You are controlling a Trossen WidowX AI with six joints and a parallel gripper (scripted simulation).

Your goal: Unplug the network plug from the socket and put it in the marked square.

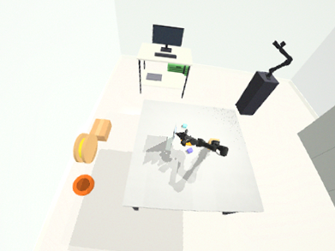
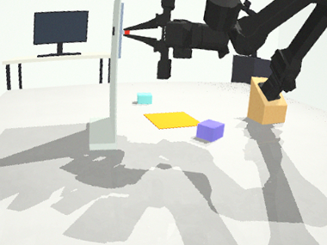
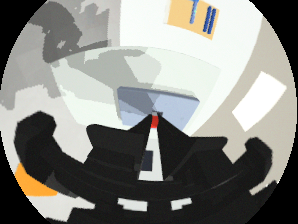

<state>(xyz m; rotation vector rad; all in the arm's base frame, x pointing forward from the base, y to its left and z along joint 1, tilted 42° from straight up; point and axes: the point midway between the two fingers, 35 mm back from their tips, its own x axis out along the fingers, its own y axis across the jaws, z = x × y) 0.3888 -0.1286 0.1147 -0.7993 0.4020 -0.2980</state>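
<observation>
Now: the orange marked square 220 mm below my gripper tip, 160 mm behind it and 50 mm to the right of it. From my gripper tip the other things lie so: upright white panel: 80 mm below, 20 mm ahead, 10 mm to the right; then cyan block: 240 mm to the right, 200 mm below, 160 mm behind; then purple cube: 200 mm below, 180 mm behind, 80 mm to the left.
</observation>
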